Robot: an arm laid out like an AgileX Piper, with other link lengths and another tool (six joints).
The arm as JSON. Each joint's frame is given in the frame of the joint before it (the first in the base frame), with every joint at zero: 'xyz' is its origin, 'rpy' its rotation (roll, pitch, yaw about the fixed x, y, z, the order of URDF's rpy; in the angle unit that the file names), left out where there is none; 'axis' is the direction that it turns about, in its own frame. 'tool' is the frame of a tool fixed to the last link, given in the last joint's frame.
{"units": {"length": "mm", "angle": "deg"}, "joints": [
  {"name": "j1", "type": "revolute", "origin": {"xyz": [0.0, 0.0, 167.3]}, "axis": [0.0, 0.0, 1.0]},
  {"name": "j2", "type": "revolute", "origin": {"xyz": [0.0, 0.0, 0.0], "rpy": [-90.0, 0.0, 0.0]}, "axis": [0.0, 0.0, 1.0]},
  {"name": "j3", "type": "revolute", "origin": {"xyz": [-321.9, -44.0, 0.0]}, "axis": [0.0, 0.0, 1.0]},
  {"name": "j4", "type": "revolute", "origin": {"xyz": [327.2, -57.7, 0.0], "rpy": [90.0, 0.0, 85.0]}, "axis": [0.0, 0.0, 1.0]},
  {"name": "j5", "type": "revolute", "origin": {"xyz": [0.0, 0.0, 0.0], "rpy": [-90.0, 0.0, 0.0]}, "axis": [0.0, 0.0, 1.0]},
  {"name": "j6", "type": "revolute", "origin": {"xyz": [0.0, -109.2, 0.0], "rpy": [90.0, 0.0, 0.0]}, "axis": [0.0, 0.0, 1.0]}
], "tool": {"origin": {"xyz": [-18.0, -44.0, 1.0], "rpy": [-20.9, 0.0, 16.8]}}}
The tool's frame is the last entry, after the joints.
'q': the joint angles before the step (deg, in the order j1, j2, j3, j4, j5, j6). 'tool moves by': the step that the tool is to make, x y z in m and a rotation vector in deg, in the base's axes. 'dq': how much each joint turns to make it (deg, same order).
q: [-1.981, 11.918, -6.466, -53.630, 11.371, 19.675]
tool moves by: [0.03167, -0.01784, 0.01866, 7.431, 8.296, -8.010]
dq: [-0.015, 14.267, -8.936, 0.529, 8.029, 7.284]
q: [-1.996, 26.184, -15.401, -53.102, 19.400, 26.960]
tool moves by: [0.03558, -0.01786, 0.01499, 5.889, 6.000, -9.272]
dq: [-0.664, 13.339, -9.044, -0.418, 7.388, 7.809]
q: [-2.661, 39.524, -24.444, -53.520, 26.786, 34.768]
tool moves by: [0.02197, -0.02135, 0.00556, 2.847, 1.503, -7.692]
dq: [-3.728, 8.246, -5.263, -2.163, 1.995, 6.353]
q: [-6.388, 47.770, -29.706, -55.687, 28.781, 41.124]
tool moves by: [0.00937, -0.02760, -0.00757, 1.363, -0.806, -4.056]
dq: [-7.321, 4.786, -1.140, -2.664, -5.256, 3.626]
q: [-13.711, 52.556, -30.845, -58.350, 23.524, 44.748]
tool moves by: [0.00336, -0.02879, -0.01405, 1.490, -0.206, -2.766]
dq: [-7.486, 4.166, -0.128, -2.100, -6.186, 2.119]
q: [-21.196, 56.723, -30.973, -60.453, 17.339, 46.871]
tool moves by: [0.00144, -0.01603, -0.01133, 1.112, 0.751, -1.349]
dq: [-3.781, 2.748, -0.050, -0.728, -2.972, 0.507]
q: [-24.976, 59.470, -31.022, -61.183, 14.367, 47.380]
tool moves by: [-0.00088, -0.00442, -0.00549, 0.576, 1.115, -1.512]
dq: [-0.538, 0.992, -0.005, -0.260, 0.893, 0.721]
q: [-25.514, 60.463, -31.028, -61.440, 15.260, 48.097]
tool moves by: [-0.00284, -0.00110, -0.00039, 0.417, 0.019, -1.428]
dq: [0.003, -0.112, 0.003, -0.067, 1.157, 1.032]
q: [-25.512, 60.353, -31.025, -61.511, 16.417, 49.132]
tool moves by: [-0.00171, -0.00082, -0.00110, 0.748, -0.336, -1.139]
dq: [-0.004, 0.040, -0.003, 0.055, 0.603, 1.211]
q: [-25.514, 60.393, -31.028, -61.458, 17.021, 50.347]
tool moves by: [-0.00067, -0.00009, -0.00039, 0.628, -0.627, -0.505]
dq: [0.004, -0.037, 0.003, 0.037, -0.021, 0.978]
